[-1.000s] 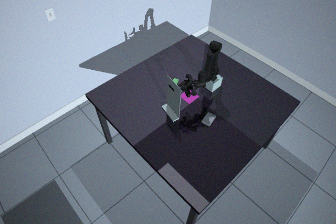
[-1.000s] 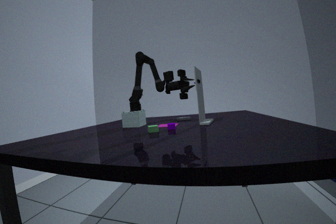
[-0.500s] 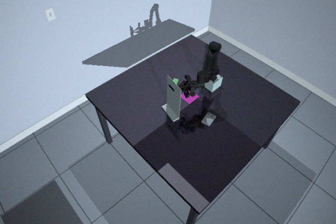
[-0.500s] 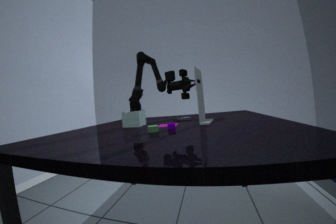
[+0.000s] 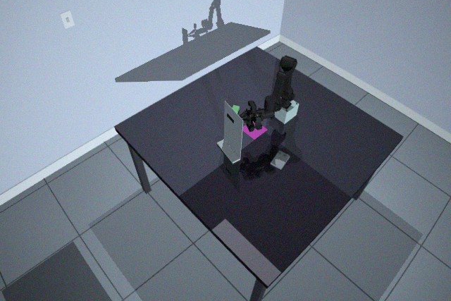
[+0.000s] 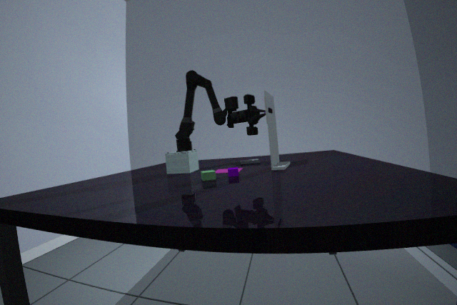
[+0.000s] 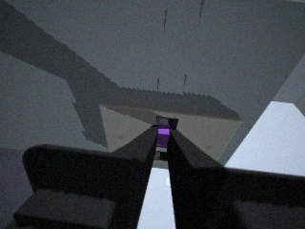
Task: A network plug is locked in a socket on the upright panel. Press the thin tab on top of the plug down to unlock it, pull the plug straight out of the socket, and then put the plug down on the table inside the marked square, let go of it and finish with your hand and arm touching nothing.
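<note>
The magenta marked square is 24 cm below my gripper tip, 19 cm behind it and 1 cm to the left of it. Round my gripper tip: white upright panel (9 cm below, 2 cm to the right, 2 cm ahead); purple block (23 cm below, 16 cm behind, 13 cm to the right); purple network plug (1 cm ahead).
</note>
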